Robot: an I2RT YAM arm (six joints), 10 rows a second.
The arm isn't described. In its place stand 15 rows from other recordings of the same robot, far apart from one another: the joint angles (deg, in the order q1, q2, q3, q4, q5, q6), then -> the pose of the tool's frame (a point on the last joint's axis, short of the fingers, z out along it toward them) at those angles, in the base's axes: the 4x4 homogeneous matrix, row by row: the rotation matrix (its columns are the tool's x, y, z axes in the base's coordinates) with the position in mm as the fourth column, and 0 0 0 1 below.
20.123, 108.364, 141.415, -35.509, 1.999, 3.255 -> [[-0.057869, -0.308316, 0.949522, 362.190], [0.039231, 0.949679, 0.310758, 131.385], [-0.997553, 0.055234, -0.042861, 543.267], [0, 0, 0, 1]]
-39.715, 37.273, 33.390, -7.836, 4.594, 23.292 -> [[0.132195, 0.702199, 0.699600, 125.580], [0.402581, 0.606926, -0.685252, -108.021], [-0.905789, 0.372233, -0.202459, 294.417], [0, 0, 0, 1]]
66.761, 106.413, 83.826, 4.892, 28.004, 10.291 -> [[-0.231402, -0.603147, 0.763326, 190.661], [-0.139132, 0.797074, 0.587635, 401.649], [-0.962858, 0.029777, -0.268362, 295.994], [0, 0, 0, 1]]
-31.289, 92.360, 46.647, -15.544, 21.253, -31.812 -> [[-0.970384, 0.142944, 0.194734, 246.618], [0.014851, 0.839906, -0.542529, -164.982], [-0.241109, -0.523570, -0.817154, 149.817], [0, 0, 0, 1]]
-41.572, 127.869, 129.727, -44.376, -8.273, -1.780 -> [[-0.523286, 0.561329, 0.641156, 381.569], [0.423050, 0.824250, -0.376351, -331.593], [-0.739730, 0.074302, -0.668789, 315.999], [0, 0, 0, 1]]
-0.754, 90.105, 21.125, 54.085, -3.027, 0.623 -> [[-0.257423, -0.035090, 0.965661, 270.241], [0.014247, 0.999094, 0.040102, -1.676], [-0.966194, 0.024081, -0.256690, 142.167], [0, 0, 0, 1]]
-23.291, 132.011, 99.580, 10.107, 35.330, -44.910 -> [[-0.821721, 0.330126, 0.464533, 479.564], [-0.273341, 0.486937, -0.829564, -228.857], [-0.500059, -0.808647, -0.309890, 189.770], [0, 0, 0, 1]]
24.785, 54.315, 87.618, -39.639, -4.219, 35.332 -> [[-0.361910, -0.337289, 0.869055, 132.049], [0.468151, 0.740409, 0.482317, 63.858], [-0.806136, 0.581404, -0.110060, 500.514], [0, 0, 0, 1]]
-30.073, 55.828, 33.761, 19.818, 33.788, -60.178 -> [[-0.795413, 0.416799, 0.439996, 184.632], [-0.372617, 0.236256, -0.897407, -129.789], [-0.477991, -0.877759, -0.032614, 291.419], [0, 0, 0, 1]]
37.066, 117.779, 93.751, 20.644, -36.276, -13.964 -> [[0.185278, -0.940288, 0.285537, 381.296], [-0.103851, 0.270205, 0.957186, 314.415], [-0.977183, -0.206998, -0.047587, 296.055], [0, 0, 0, 1]]
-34.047, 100.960, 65.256, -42.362, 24.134, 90.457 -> [[0.587438, 0.806010, -0.072555, 262.116], [0.704426, -0.553408, -0.444436, -194.679], [-0.398373, 0.209969, -0.892867, 174.241], [0, 0, 0, 1]]
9.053, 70.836, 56.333, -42.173, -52.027, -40.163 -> [[-0.292326, -0.933027, 0.209775, 230.858], [-0.448423, 0.327482, 0.831668, 65.201], [-0.844667, 0.149050, -0.514122, 279.469], [0, 0, 0, 1]]
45.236, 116.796, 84.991, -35.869, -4.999, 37.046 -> [[-0.960085, -0.190708, 0.204617, 293.861], [-0.115748, 0.936839, 0.330053, 300.697], [-0.254637, 0.293195, -0.921519, 169.762], [0, 0, 0, 1]]
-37.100, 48.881, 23.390, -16.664, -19.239, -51.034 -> [[-0.627950, -0.180571, 0.757016, 145.165], [-0.445486, 0.880986, -0.159392, -95.080], [-0.638139, -0.437330, -0.633657, 188.882], [0, 0, 0, 1]]
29.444, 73.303, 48.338, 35.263, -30.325, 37.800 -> [[-0.402203, -0.772515, 0.491379, 247.732], [0.380478, 0.347132, 0.857167, 160.482], [-0.832748, 0.531714, 0.154308, 336.081], [0, 0, 0, 1]]
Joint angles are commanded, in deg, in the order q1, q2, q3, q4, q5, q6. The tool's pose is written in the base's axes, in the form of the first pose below.
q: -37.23, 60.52, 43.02, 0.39, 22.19, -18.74
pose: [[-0.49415, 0.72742, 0.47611, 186.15], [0.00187, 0.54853, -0.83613, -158.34], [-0.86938, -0.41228, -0.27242, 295.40], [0, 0, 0, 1]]
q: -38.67, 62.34, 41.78, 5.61, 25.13, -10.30
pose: [[-0.35660, 0.83574, 0.41758, 186.17], [0.07805, 0.47205, -0.87811, -168.35], [-0.93099, -0.28054, -0.23356, 290.06], [0, 0, 0, 1]]
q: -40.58, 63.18, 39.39, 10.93, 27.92, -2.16
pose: [[-0.20365, 0.91447, 0.34967, 180.61], [0.13058, 0.37933, -0.91600, -176.64], [-0.97030, -0.14089, -0.19666, 281.70], [0, 0, 0, 1]]
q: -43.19, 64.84, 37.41, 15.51, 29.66, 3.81
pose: [[-0.08728, 0.95567, 0.28121, 174.25], [0.16113, 0.29212, -0.94271, -187.73], [-0.98307, -0.03697, -0.17948, 271.17], [0, 0, 0, 1]]
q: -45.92, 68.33, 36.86, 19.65, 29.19, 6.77
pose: [[-0.02843, 0.96934, 0.24409, 172.33], [0.17729, 0.24520, -0.95312, -202.91], [-0.98375, 0.01618, -0.17882, 260.59], [0, 0, 0, 1]]
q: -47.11, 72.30, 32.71, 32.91, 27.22, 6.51
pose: [[0.03026, 0.96350, 0.26599, 173.00], [0.11556, 0.26095, -0.95841, -210.16], [-0.99284, 0.05974, -0.10344, 242.82], [0, 0, 0, 1]]
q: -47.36, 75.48, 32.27, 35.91, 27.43, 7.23
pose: [[0.03574, 0.96562, 0.25748, 176.39], [0.12609, 0.25123, -0.95968, -215.76], [-0.99137, 0.06676, -0.11278, 231.64], [0, 0, 0, 1]]
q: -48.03, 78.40, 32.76, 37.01, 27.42, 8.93
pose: [[0.05058, 0.96833, 0.24450, 178.74], [0.14981, 0.23469, -0.96046, -223.24], [-0.98742, 0.08521, -0.13320, 223.05], [0, 0, 0, 1]]
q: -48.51, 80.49, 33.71, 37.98, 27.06, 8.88
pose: [[0.04881, 0.96898, 0.24225, 181.54], [0.15231, 0.23248, -0.96060, -229.71], [-0.98713, 0.08379, -0.13624, 220.25], [0, 0, 0, 1]]
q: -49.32, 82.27, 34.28, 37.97, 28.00, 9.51
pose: [[0.04856, 0.97634, 0.21073, 180.83], [0.16730, 0.20004, -0.96540, -236.02], [-0.98471, 0.08214, -0.15363, 214.87], [0, 0, 0, 1]]
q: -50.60, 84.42, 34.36, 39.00, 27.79, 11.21
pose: [[0.06992, 0.97913, 0.19082, 178.33], [0.18584, 0.17515, -0.96684, -243.25], [-0.98009, 0.10306, -0.16971, 206.69], [0, 0, 0, 1]]
